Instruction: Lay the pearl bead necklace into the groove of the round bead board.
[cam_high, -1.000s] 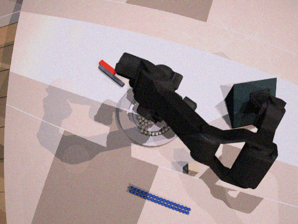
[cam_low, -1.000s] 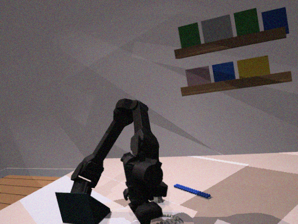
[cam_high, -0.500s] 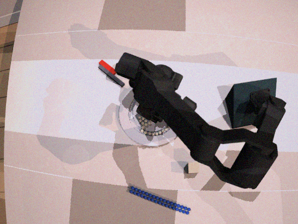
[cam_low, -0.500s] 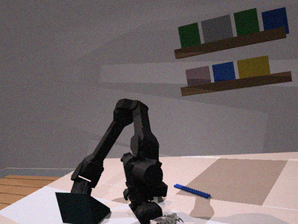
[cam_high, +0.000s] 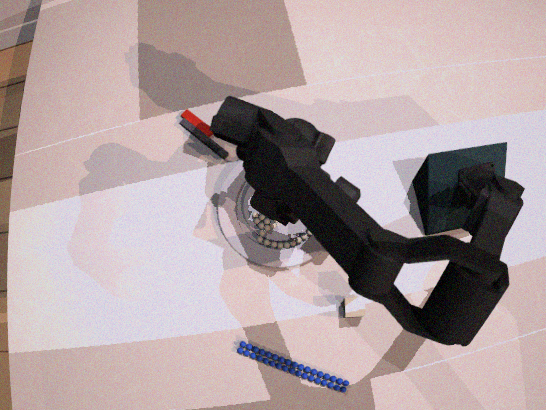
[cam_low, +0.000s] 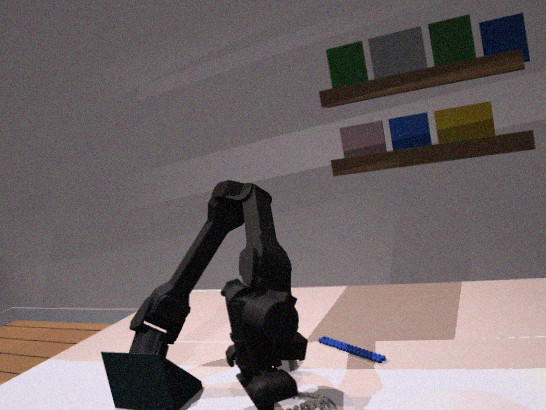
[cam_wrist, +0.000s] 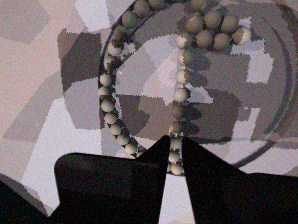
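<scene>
My gripper tip is 3 cm short of the round bead board, 2 cm to the right of it and 1 cm above it. The rest, counted from my gripper tip: small beige cube: 20 cm to the left, 4 cm behind; grey block: 15 cm to the right, 14 cm ahead, 1 cm below.
</scene>
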